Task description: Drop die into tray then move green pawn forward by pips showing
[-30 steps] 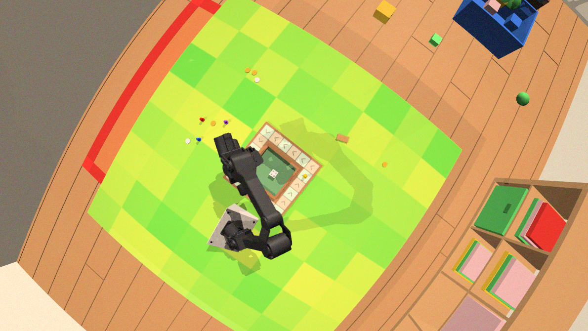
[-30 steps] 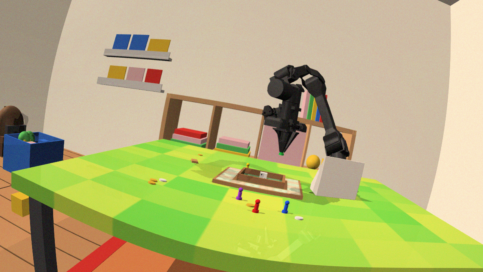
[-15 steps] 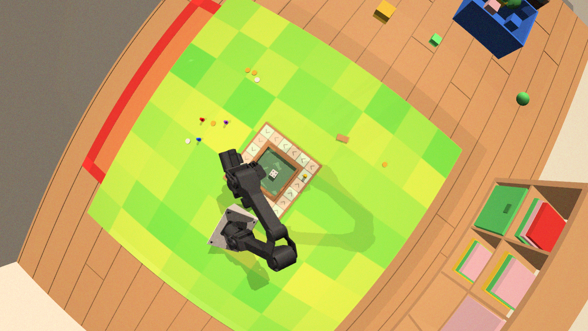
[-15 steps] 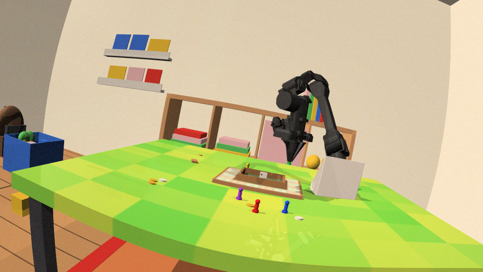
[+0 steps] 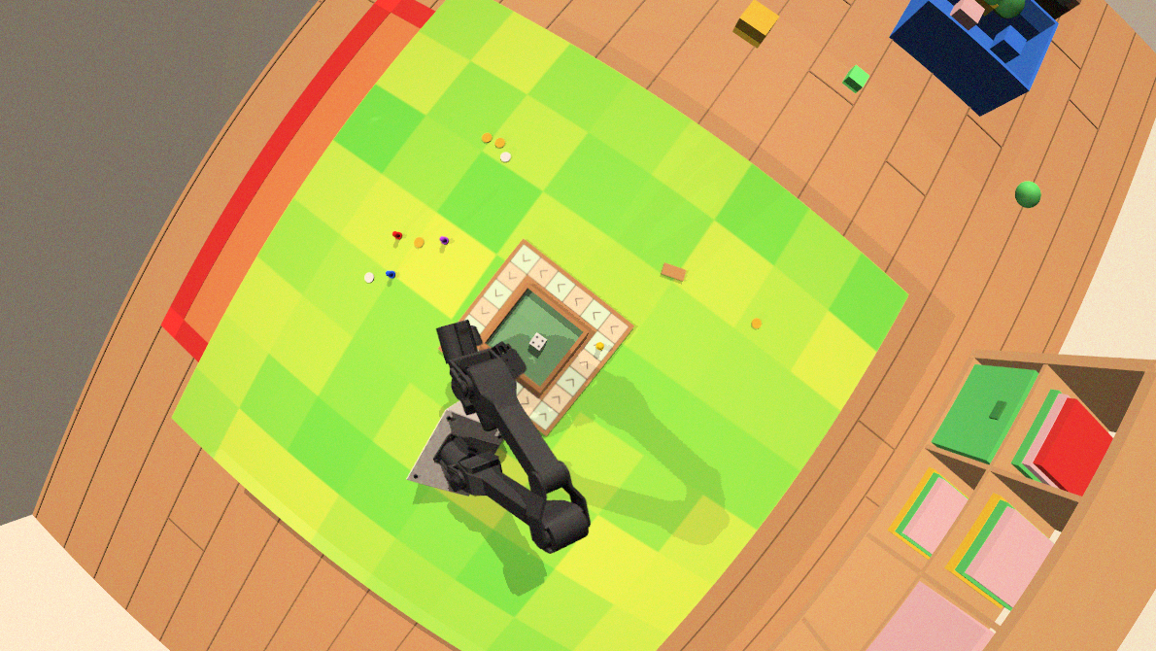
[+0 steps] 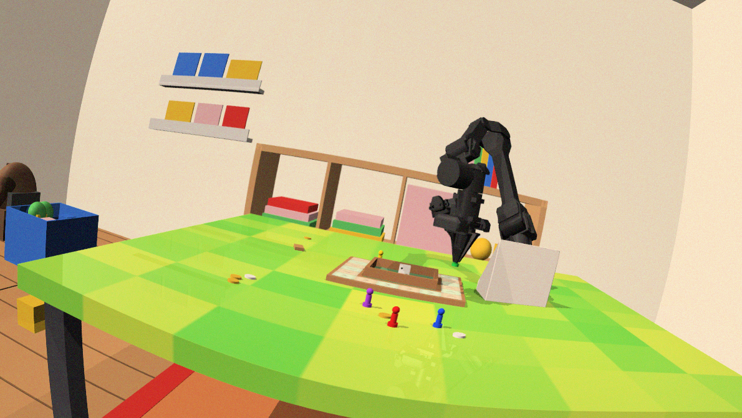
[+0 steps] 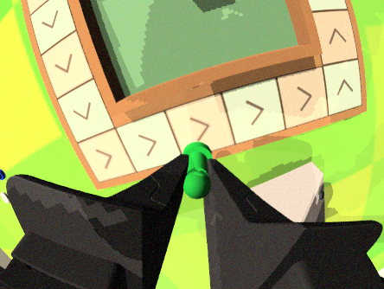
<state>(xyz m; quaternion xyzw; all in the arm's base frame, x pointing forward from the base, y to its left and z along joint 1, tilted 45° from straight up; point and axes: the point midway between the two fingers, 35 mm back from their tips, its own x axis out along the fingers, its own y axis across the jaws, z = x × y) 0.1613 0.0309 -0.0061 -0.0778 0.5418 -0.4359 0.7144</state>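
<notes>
My gripper tip is 110 mm short of the green tray, 30 mm to the left of it and 70 mm above it. From my gripper tip the other things lie so: yellow pawn (170 mm ahead, 150 mm to the right, 40 mm below); green pawn (10 mm above); white die (110 mm ahead, 50 mm to the right, 50 mm below).
</notes>
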